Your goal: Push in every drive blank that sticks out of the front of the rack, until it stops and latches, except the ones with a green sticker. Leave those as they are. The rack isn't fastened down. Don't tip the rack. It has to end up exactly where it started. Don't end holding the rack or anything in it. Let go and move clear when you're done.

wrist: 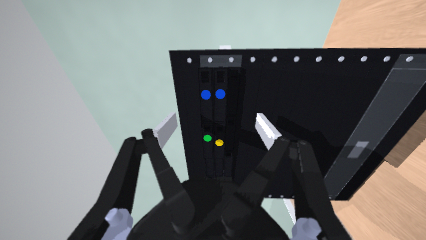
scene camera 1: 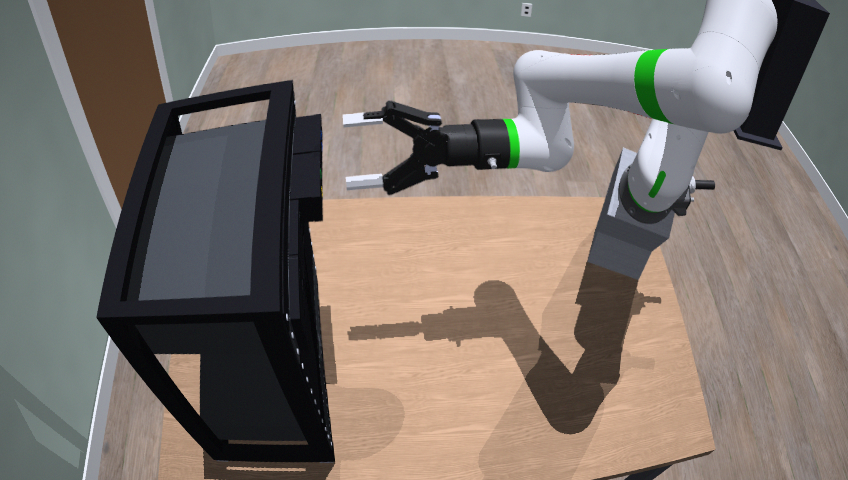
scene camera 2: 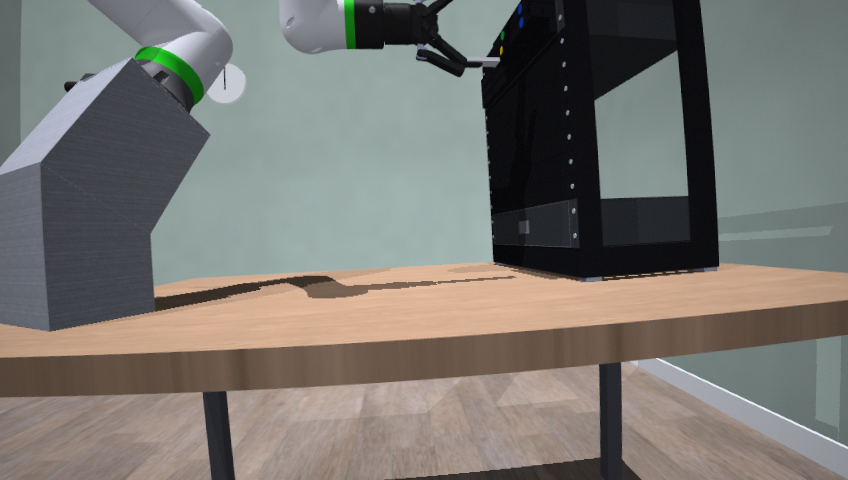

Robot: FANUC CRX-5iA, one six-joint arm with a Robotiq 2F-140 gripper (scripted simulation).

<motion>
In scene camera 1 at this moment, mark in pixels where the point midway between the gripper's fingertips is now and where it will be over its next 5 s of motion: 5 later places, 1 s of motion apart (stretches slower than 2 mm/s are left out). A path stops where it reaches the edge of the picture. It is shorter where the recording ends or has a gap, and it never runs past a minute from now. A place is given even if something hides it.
My gripper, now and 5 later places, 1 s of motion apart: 344, 153; 335, 162; 336, 190; 320, 191; 310, 192; 307, 192
</motion>
